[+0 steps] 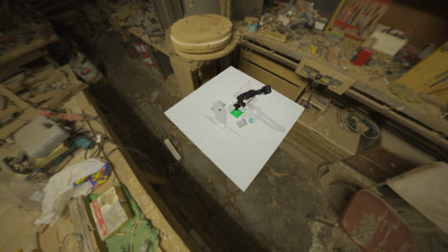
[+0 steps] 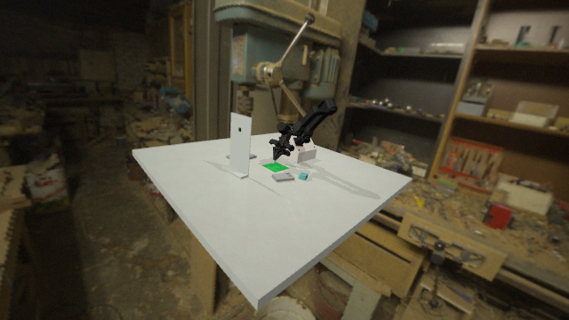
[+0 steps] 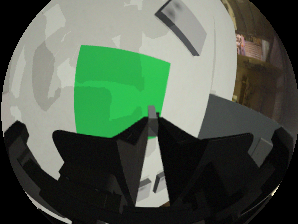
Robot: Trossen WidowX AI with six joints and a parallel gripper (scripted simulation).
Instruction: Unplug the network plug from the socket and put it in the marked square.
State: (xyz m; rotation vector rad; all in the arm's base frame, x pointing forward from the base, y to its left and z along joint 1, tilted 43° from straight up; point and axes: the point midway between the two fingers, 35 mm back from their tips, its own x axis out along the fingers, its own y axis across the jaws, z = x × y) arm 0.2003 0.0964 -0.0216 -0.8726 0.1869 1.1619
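The green marked square lies 4 cm below my gripper tip and 1 cm behind it. Also, from my gripper tip: white upright panel 23 cm ahead, 10 cm above, 1 cm to the right; then small teal block 20 cm to the left, 6 cm behind, 3 cm below; then network plug right at my gripper tip.
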